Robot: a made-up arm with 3 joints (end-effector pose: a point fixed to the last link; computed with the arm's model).
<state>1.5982 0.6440 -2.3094</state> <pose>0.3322 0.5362 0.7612 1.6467 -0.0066 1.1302</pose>
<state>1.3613 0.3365 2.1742</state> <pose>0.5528 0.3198 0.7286 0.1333 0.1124 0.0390</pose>
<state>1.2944 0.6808 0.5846</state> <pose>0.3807 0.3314 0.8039 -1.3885 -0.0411 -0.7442</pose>
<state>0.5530 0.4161 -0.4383</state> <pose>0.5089 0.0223 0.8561 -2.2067 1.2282 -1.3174</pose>
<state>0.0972 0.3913 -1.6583</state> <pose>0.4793 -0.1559 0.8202 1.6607 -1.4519 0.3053</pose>
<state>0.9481 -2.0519 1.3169</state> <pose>0.5766 -0.1544 -0.0120 0.7975 2.2460 0.0476</pose>
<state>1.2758 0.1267 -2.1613</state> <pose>0.6533 0.3305 0.7753 2.0553 -0.1701 0.4595</pose>
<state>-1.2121 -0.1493 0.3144</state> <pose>-0.4069 -0.2161 0.7599 0.3274 2.2284 -2.0088</pose>
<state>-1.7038 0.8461 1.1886</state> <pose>-0.1105 -0.0723 0.7492 0.4575 -1.2041 2.5030</pose>
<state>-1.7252 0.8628 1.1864</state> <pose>-0.1085 -0.0697 0.7465 0.4640 -1.2060 2.4748</pose>
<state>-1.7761 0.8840 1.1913</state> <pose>-0.1116 -0.0615 0.7425 0.4564 -1.2015 2.4266</pose>
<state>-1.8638 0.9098 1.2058</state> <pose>-0.1207 -0.0464 0.7370 0.4310 -1.1893 2.3543</pose>
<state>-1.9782 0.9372 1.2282</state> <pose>-0.1336 -0.0252 0.7306 0.3926 -1.1720 2.2654</pose>
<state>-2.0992 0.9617 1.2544</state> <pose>-0.1470 -0.0012 0.7244 0.3496 -1.1529 2.1748</pose>
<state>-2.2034 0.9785 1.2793</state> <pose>-0.1581 0.0213 0.7197 0.3103 -1.1346 2.1001</pose>
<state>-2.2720 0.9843 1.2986</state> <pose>-0.1660 0.0380 0.7176 0.2807 -1.1187 2.0554</pose>
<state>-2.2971 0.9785 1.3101</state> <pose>-0.1709 0.0465 0.7183 0.2630 -1.1060 2.0464</pose>
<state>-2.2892 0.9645 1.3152</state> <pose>-0.1741 0.0484 0.7210 0.2541 -1.0963 2.0640</pose>
